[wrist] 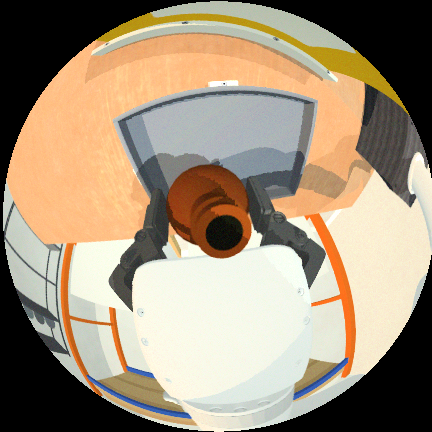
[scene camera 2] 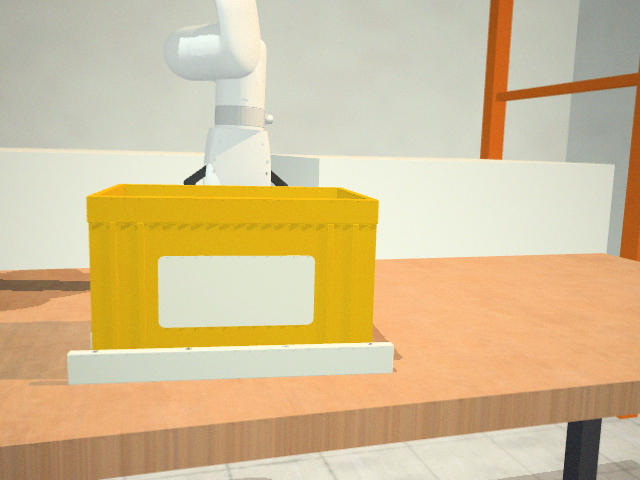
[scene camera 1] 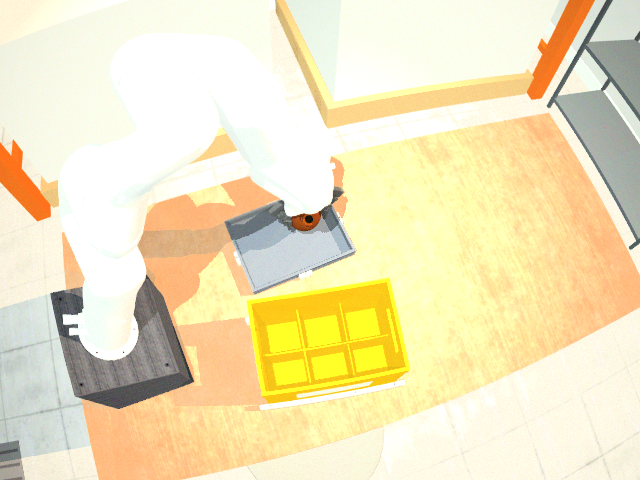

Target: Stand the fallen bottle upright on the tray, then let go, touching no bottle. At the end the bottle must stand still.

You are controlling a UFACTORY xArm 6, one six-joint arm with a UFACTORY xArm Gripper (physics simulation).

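Places are measured from the arm's base along level axes (x right, y back, z down), in millimetres.
Pixels of known places: gripper, fingertip midpoint: (wrist: 204, 192); arm's base at its link origin: (scene camera 1: 108, 330).
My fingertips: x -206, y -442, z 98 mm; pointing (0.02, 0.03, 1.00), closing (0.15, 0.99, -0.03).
Ahead of a thing's pixels: the offset from my fingertips to its top centre. "*": to the spot under its first point.
A brown bottle (scene camera 1: 299, 223) (wrist: 187, 192) stands upright between the gripper's fingers, at the back right inside the grey tray @(* dx +58, dy +72, dz +81 mm) (scene camera 1: 279, 263) (wrist: 220, 120). Its open mouth points up in scene camera 1 and towards the lens in the wrist view. My gripper (scene camera 1: 308, 212) (wrist: 204, 192) points down and is shut on the bottle, with one dark finger on each side. In scene camera 2 the crate hides the fingertips, bottle and tray. The bottle's base is hidden, so I cannot tell whether it touches the tray floor.
A yellow crate @(dx +288, dy +20, dz -89 mm) (scene camera 1: 257, 335) (scene camera 2: 232, 237) (wrist: 340, 57) with several compartments stands in front of the tray. A white strip @(* dx +386, dy +30, dz +57 mm) (scene camera 1: 330, 396) (scene camera 2: 230, 364) runs along its front. The dark arm base (scene camera 1: 129, 382) stands at the left. A low wall (scene camera 2: 465, 206) runs behind the table.
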